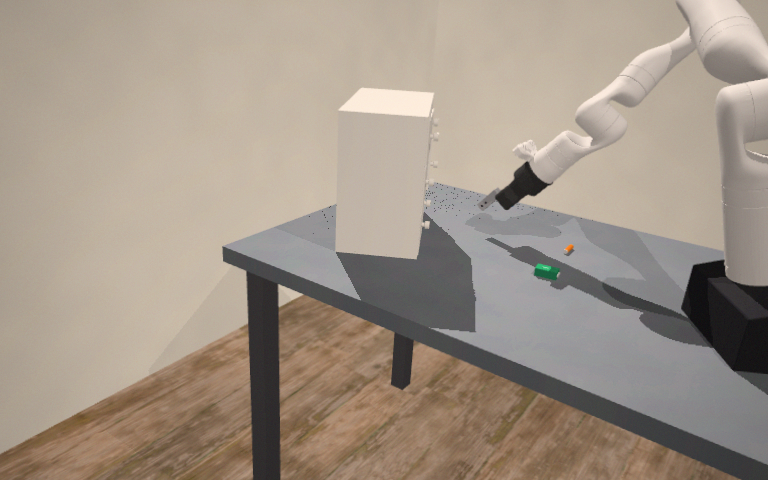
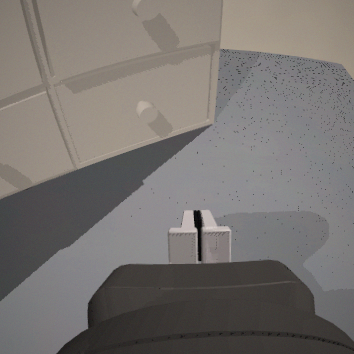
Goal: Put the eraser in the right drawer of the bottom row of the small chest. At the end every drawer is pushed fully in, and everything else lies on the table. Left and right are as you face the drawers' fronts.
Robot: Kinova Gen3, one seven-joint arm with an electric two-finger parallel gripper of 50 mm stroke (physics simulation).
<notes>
In view: my gripper (image 1: 480,207) and a small white chest (image 1: 382,134).
My gripper is seen too in image 2 (image 2: 196,227).
</notes>
